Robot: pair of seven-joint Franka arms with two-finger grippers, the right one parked.
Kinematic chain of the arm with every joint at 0, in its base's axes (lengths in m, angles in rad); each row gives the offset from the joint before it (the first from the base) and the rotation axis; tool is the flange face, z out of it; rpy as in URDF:
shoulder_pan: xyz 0 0 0.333 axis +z
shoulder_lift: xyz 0 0 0 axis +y
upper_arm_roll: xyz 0 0 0.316 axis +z
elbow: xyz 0.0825 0 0 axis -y
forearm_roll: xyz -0.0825 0 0.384 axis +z
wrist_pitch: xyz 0 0 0 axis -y
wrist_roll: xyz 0.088 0 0 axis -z
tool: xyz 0 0 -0.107 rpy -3.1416 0 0
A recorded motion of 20 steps. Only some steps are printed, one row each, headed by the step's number.
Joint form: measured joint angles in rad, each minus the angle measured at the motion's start. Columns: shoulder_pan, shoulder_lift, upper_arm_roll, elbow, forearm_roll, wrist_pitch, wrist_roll.
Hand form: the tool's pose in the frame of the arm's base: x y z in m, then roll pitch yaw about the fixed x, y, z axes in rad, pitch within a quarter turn. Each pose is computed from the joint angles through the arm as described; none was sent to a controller.
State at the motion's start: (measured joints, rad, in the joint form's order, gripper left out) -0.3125 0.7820 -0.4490 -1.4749 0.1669 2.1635 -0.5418
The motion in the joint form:
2: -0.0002 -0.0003 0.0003 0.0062 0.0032 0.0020 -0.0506
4: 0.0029 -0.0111 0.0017 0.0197 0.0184 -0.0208 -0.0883
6: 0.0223 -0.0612 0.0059 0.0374 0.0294 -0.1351 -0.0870
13: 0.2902 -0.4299 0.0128 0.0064 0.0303 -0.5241 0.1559
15: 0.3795 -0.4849 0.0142 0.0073 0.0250 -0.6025 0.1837
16: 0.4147 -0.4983 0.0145 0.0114 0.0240 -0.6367 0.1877
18: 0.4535 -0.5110 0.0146 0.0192 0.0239 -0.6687 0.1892
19: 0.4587 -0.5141 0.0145 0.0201 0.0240 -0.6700 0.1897
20: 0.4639 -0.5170 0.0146 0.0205 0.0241 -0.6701 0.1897
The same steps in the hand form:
2: 0.5614 -0.4452 0.2476 3.0036 0.1026 -0.1585
4: 0.5664 -0.4418 0.2583 3.0227 0.0956 -0.1232
6: 0.5741 -0.4226 0.2893 3.0815 0.1169 -0.1116
13: 0.6002 -0.2325 0.4822 -3.0422 0.1197 -0.0821
15: 0.6011 -0.1746 0.5099 -3.0172 0.1416 -0.0101
16: 0.6011 -0.1519 0.5173 -3.0065 0.1571 0.0261
18: 0.6013 -0.1272 0.5261 -2.9967 0.1671 0.0683
19: 0.6013 -0.1241 0.5282 -2.9963 0.1644 0.0732
20: 0.6014 -0.1210 0.5301 -2.9961 0.1612 0.0786

